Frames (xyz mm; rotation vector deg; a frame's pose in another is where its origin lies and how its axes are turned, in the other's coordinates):
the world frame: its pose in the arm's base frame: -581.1 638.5 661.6 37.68 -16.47 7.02
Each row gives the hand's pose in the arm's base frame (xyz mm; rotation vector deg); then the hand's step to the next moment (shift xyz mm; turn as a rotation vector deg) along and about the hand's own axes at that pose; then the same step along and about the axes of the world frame.
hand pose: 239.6 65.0 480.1 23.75 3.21 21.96
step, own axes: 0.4 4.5 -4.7 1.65 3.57 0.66
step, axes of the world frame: -2.4 3.4 -5.0 1.04 3.80 -0.60
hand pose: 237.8 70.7 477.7 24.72 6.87 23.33
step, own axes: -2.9 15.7 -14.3 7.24 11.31 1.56
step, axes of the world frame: -12.0 12.3 -12.8 4.82 12.19 -3.33
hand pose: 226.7 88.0 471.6 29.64 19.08 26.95
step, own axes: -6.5 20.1 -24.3 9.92 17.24 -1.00
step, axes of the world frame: -23.3 17.0 -14.3 4.35 18.15 -6.94
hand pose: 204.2 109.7 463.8 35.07 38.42 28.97
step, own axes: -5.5 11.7 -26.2 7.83 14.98 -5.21
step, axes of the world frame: -25.2 12.5 -8.0 -0.31 15.93 -7.68
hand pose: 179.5 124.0 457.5 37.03 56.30 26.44
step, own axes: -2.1 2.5 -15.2 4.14 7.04 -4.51
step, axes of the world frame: -14.6 5.0 -2.1 -1.96 7.86 -4.63
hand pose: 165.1 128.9 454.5 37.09 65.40 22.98
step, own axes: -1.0 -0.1 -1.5 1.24 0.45 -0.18
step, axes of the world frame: -1.6 0.3 0.7 0.13 0.46 -1.24
